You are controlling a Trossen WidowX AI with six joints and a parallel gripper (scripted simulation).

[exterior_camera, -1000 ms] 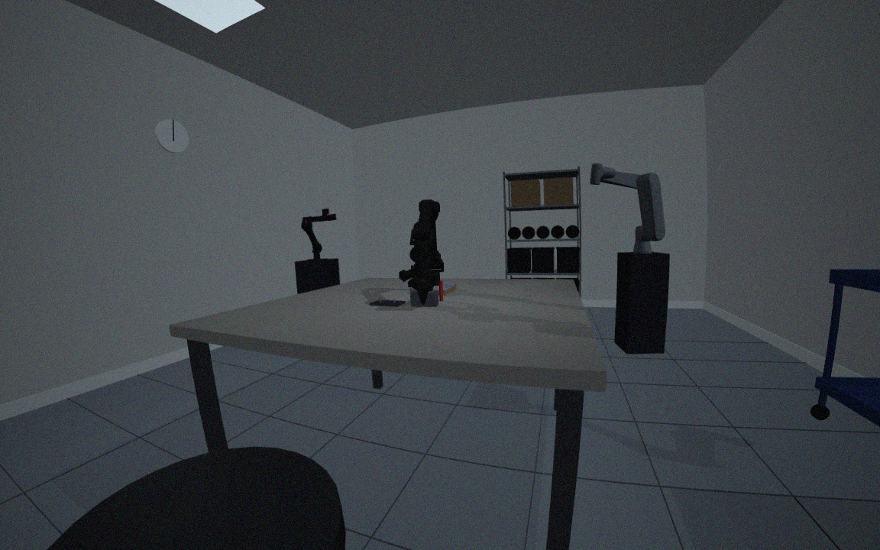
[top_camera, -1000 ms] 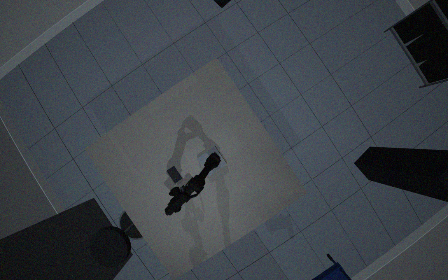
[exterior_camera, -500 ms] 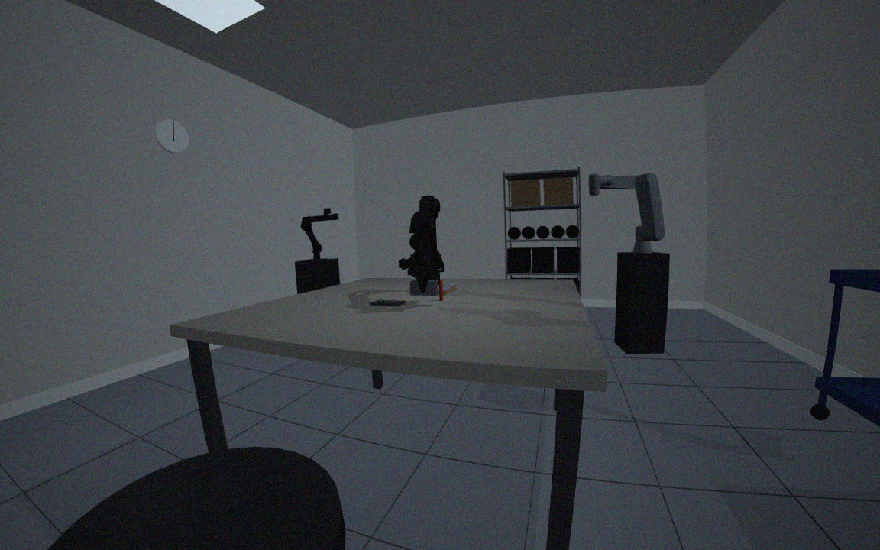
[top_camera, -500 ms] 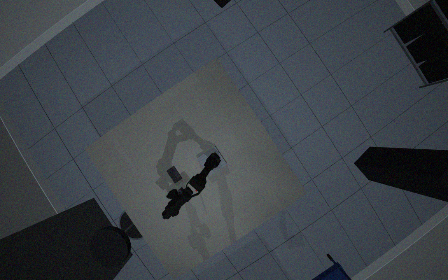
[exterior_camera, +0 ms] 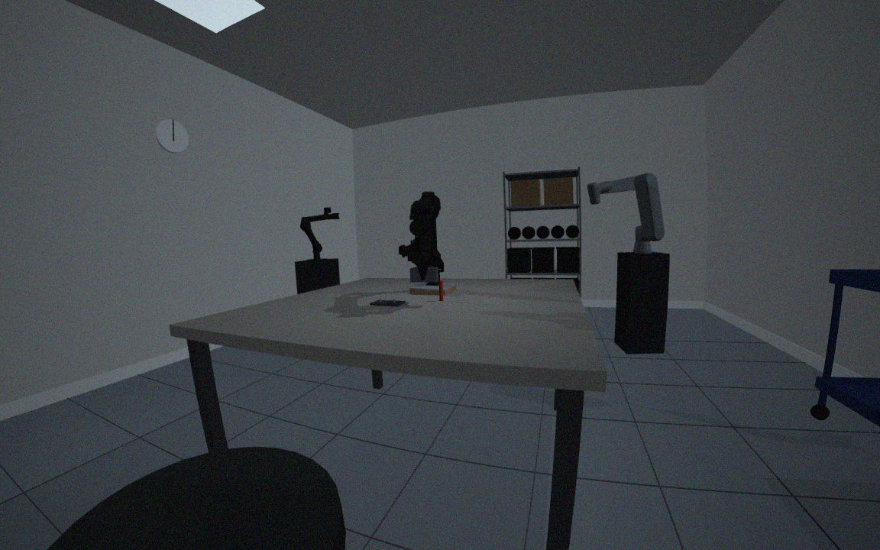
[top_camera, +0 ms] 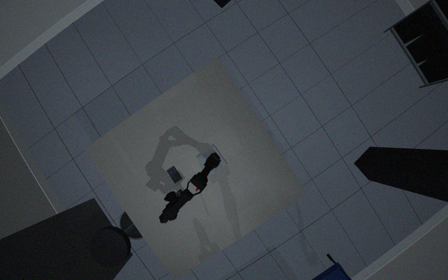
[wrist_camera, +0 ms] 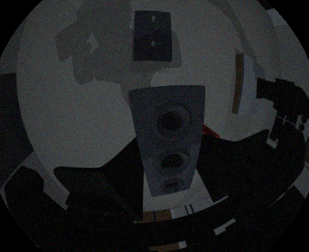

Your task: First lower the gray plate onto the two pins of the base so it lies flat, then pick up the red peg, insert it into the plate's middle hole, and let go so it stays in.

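Now: the red peg 9 cm behind my gripper tip, 4 cm to the left of it and 6 cm below it. From my gripper tip the other things lie so: gray plate (3 cm above).
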